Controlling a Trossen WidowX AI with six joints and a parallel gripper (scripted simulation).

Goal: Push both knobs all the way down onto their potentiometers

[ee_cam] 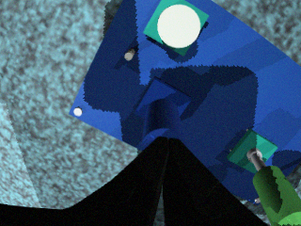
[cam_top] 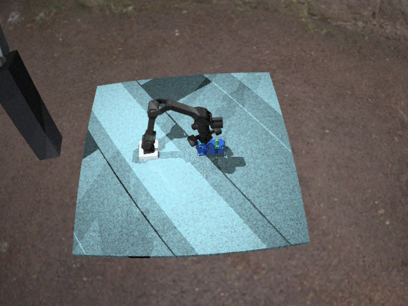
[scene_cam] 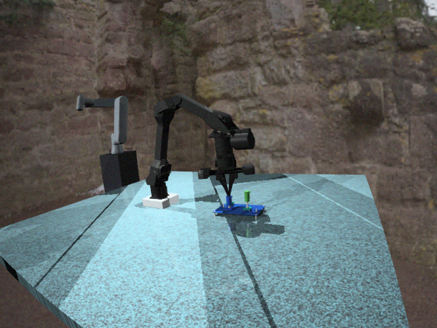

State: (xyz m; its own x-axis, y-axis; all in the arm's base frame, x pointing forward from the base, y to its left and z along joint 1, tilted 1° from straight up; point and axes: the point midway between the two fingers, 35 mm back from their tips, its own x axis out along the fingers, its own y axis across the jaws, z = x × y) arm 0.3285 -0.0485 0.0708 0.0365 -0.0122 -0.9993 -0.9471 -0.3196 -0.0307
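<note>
My gripper tip is now 1 cm above the blue knob. From my gripper tip the other things lie so: green knob (7 cm ahead).
</note>
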